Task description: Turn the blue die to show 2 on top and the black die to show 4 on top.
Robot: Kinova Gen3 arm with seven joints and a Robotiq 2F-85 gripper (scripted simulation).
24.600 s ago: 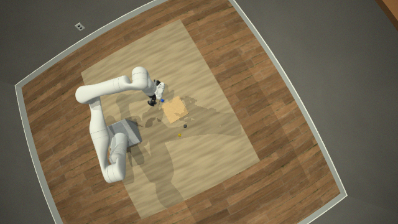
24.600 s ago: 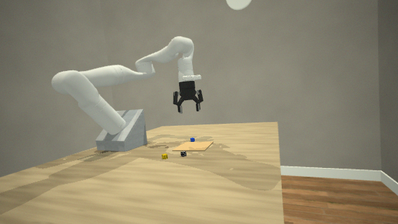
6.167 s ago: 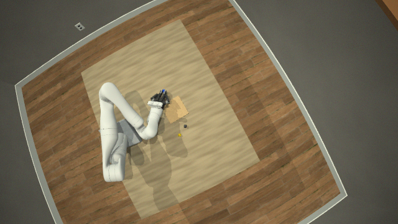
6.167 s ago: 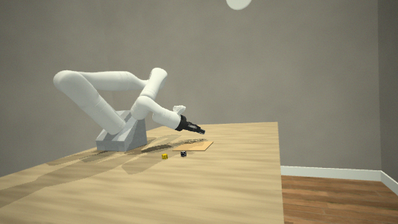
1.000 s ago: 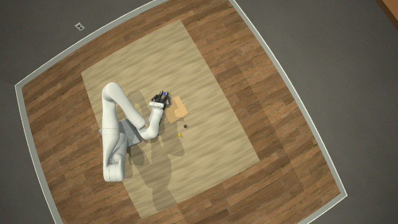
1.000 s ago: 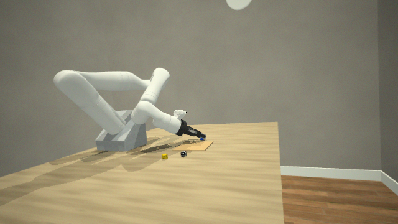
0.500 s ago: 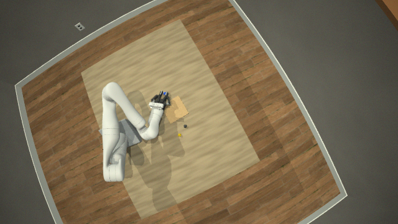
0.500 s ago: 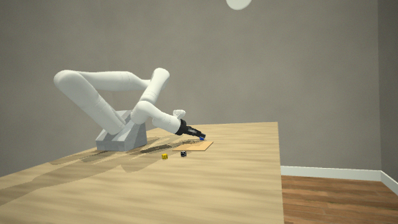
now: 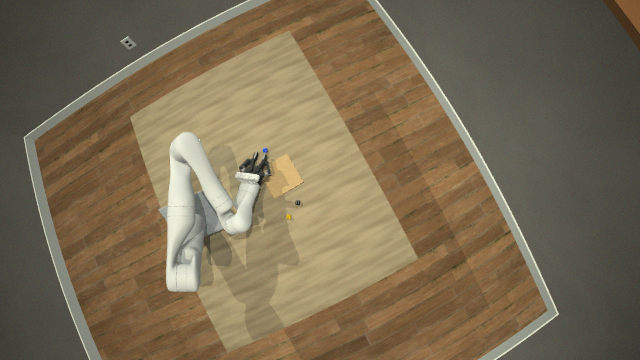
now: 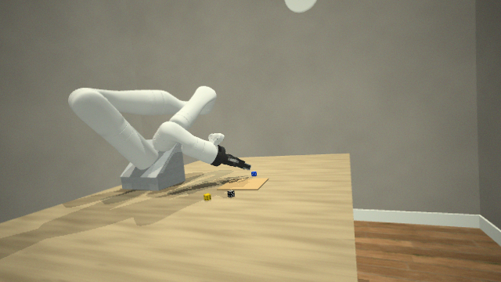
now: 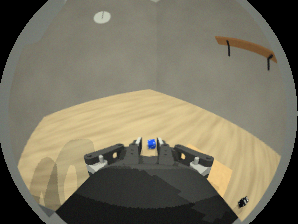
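Right now the blue die is 20 mm ahead of my hand, 30 mm to the left of it and 40 mm below it. Round my hand: black die: 70 mm ahead, 230 mm to the right, 40 mm below; then tan mat: 40 mm ahead, 100 mm to the right, 40 mm below; then yellow die: 10 mm ahead, 270 mm to the right, 40 mm below.
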